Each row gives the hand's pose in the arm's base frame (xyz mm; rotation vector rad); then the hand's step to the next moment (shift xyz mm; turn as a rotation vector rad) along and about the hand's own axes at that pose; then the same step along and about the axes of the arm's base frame.
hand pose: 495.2 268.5 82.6 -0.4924 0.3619 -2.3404
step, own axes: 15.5 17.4 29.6 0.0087 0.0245 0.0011
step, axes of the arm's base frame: 12.8 -26.6 23.4 0.0090 -0.0236 -0.0064
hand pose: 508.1 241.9 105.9 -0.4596 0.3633 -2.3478
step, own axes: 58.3 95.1 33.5 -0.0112 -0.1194 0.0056
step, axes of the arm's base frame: 30.3 -112.3 6.9 -0.0605 0.0919 0.0480
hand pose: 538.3 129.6 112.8 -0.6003 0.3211 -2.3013
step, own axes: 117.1 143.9 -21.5 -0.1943 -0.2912 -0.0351
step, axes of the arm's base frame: 0.3 -183.1 -36.7 -0.0674 0.3447 0.0205
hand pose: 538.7 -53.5 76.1 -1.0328 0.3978 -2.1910
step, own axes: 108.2 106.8 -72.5 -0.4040 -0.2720 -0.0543
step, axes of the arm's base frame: -57.9 -152.7 -41.3 0.0227 0.4746 -0.1199
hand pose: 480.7 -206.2 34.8 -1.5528 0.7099 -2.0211
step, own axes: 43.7 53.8 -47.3 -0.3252 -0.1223 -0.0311
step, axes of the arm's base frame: -52.4 -63.8 -14.8 0.0371 0.3088 -0.1580
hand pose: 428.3 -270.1 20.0 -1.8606 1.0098 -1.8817
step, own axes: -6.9 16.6 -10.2 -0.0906 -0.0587 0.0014
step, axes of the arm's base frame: -13.3 -4.5 -15.2 0.0263 0.1007 -0.0286
